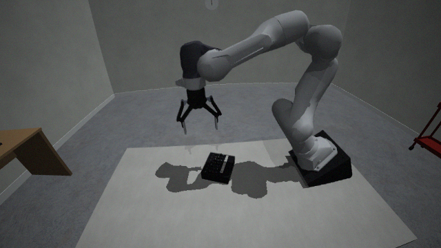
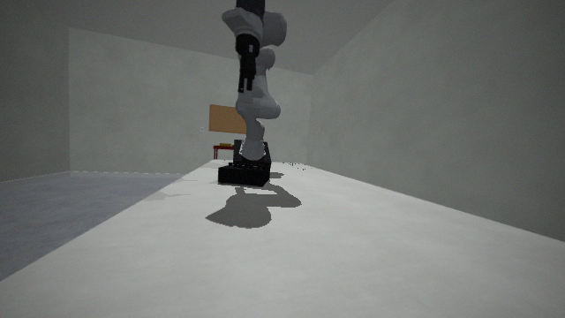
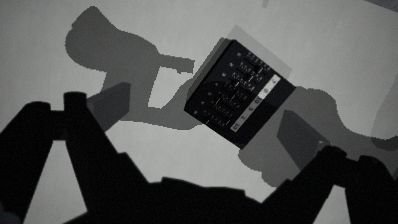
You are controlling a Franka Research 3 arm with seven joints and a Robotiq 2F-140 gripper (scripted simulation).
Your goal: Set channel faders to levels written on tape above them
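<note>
Right now the channel 2 fader cap is 21 cm below my hand, 8 cm behind it and 1 cm to the right of it. The rest, counted from my hand: channel 1 fader cap: 21 cm below, 9 cm behind, 3 cm to the right; master fader cap: 21 cm below, 8 cm to the left, 2 cm behind.
</note>
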